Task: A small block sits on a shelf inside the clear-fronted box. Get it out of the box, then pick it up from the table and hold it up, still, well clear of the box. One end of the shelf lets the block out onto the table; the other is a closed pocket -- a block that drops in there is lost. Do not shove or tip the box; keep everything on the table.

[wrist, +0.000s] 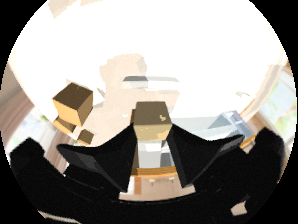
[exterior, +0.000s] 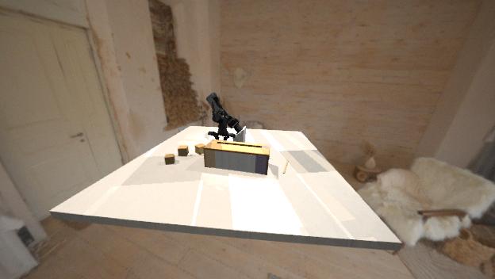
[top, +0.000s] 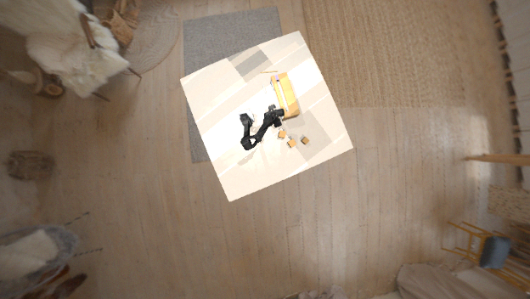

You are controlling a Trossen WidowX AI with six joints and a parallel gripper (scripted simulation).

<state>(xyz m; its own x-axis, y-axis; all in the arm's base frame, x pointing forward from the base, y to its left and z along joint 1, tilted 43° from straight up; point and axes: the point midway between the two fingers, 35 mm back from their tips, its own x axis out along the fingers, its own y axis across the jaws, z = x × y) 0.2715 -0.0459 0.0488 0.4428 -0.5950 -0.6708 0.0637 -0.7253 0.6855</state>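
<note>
Right now my gripper tip is 1 cm past the tan block and 1 cm below it. Also, from my gripper tip: orange-topped box (6 cm ahead, 16 cm to the left); thin wooden stick (4 cm ahead, 46 cm to the left, 6 cm below).
</note>
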